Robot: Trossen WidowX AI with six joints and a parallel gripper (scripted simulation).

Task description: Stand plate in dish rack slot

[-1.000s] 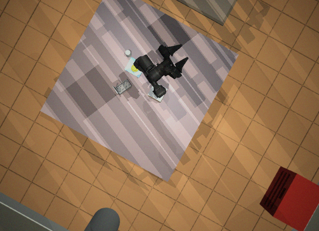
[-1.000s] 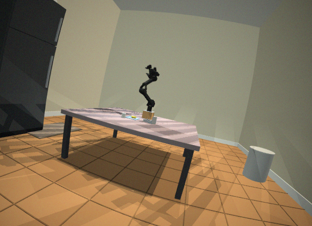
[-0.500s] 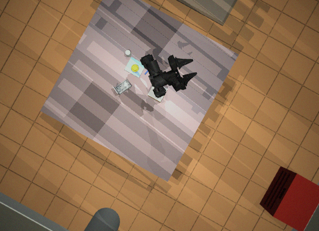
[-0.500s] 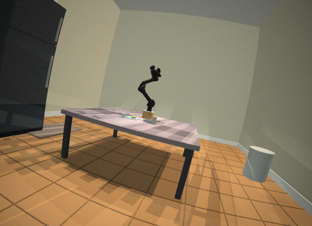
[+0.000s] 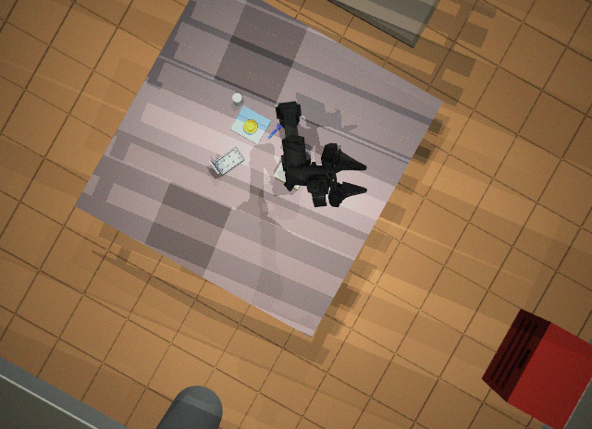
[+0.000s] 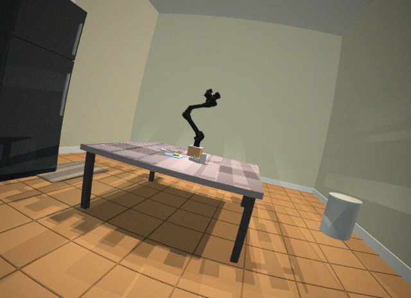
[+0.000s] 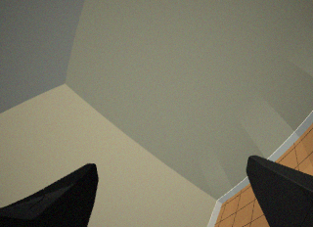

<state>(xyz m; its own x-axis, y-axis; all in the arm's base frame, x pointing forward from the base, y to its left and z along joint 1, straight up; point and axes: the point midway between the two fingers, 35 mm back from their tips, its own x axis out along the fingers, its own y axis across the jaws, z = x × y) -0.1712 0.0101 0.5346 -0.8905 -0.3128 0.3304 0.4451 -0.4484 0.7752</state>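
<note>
My gripper tip is now 630 mm above the yellow plate, 490 mm short of it and 110 mm to the left of it. Round my gripper tip: grey dish rack 620 mm below, 510 mm ahead, 80 mm to the left.
</note>
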